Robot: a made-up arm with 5 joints.
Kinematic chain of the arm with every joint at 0, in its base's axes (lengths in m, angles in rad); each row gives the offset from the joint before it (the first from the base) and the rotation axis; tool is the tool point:
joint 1: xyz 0 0 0.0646 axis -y
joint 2: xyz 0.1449 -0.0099 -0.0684 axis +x
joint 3: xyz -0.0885 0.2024 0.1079 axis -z
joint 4: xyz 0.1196 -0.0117 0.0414 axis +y
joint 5: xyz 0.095 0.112 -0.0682 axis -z
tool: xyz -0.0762 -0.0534 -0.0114
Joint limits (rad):
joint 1: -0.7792..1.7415
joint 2: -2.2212..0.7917
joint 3: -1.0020..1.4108
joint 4: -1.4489..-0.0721
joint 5: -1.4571..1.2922
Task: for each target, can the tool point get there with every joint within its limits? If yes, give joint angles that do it. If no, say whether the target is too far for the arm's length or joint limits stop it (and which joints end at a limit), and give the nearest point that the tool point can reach.
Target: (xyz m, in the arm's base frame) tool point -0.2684 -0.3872 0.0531
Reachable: no: joint limits stop it (at a limit: joint 1, joint 2, joint 3, joint 4, joint 5) | nearest point -0.1384 -0.2129 0.1514 | short by 0.239 m
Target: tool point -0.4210 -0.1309 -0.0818
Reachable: no: joint limits stop it (at a limit: joint 1, joint 3, joint 4, joint 5) | nearest point -0.3229 -0.1535 -0.2656 | short by 0.210 m
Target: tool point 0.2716 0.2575 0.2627
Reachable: yes | joints -0.1020 0.4409 -0.6719 -0.6462 -1.1027
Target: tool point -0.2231 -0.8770 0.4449
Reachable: no: too far | nearest point -0.1024 -0.2017 0.2391 | short by 0.716 m
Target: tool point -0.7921 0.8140 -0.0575
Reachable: no: too far | nearest point -0.2882 0.3246 0.0603 | short by 0.712 m
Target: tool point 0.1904 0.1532 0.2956
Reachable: yes | joints 0.3776 0.3235 0.1305 -1.3444 -0.0054
